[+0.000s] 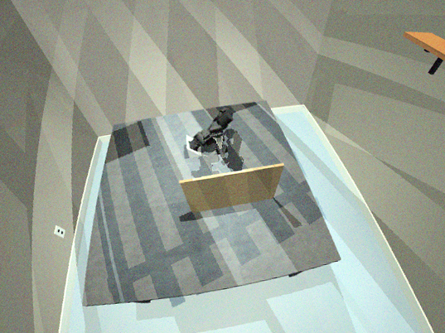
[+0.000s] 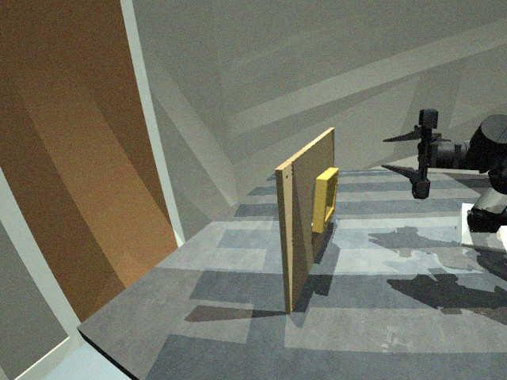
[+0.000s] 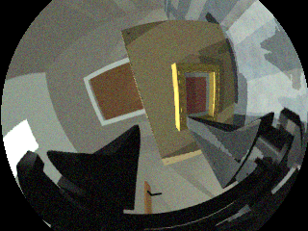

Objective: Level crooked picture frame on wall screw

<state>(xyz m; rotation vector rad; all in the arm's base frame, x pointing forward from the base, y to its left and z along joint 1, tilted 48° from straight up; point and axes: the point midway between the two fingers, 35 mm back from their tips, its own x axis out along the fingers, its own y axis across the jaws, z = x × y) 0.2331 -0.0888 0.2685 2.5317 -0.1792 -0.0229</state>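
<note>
My gripper tip is 130 mm short of the yellow picture frame, 110 mm above it and 10 mm to the right of it. From my gripper tip the other things lie so: wooden wall board (140 mm ahead, 120 mm below, 10 mm to the left).
</note>
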